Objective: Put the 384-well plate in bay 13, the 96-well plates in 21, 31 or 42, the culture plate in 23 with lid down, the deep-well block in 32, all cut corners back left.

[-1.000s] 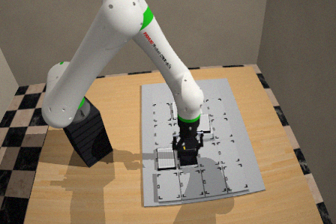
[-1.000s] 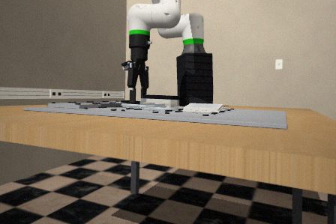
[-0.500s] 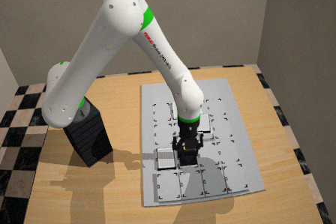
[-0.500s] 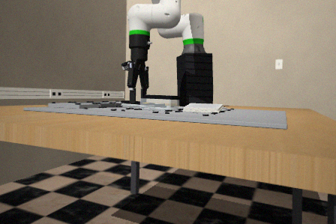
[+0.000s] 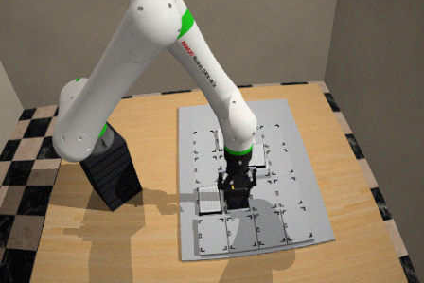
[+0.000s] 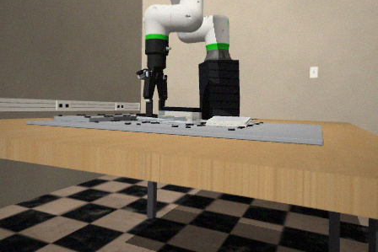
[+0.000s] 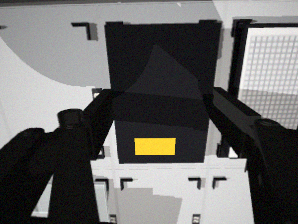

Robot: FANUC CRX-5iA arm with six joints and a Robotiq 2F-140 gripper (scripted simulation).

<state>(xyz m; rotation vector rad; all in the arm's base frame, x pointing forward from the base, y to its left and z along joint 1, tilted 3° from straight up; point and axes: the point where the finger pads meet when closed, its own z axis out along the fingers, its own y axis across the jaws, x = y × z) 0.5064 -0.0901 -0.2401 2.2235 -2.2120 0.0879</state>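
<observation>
The white plate is 11 cm ahead of my hand, 16 cm to the left of it and 2 cm below it. Also, from my hand: white 384-well plate 33 cm to the left, 4 cm below.
</observation>
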